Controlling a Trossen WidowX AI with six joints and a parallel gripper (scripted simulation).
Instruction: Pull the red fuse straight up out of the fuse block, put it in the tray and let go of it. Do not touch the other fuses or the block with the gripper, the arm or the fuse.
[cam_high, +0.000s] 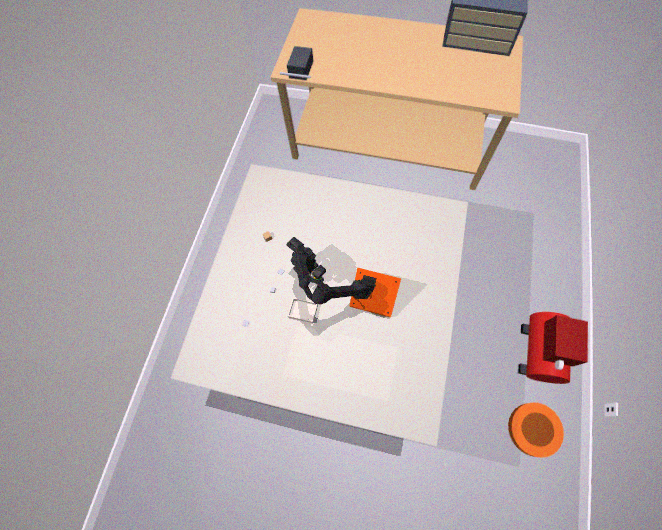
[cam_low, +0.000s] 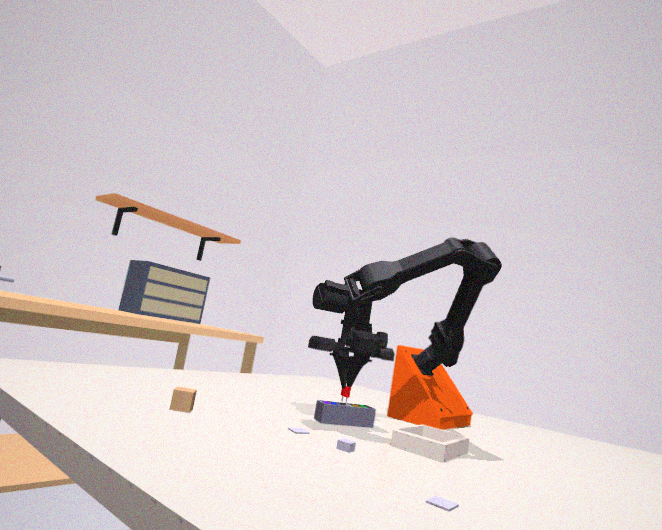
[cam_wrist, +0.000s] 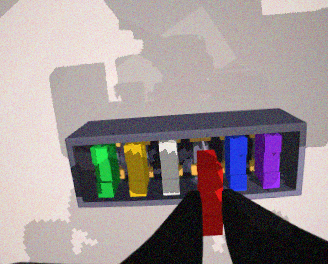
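Now: gripper tip 20 cm to the right of the white tray, 7 cm above it and 2 cm past it. From my gripper tip the other things lie so: small wooden cube (30 cm ahead, 14 cm to the right, 6 cm below).
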